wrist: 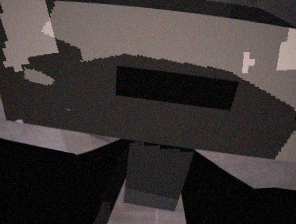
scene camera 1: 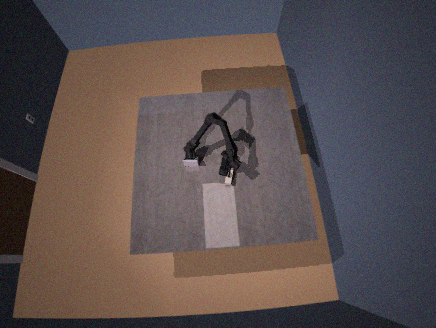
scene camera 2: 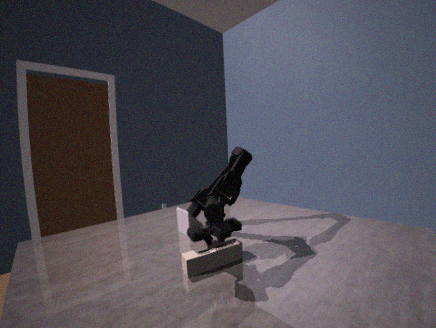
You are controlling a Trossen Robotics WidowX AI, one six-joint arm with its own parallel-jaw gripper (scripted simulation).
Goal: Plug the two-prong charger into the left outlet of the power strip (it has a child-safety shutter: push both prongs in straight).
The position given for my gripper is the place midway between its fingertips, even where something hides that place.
I see my gripper (scene camera 2: 215, 250) and a two-prong charger (wrist: 155, 175).
My gripper shows as well in the wrist view (wrist: 157, 145).
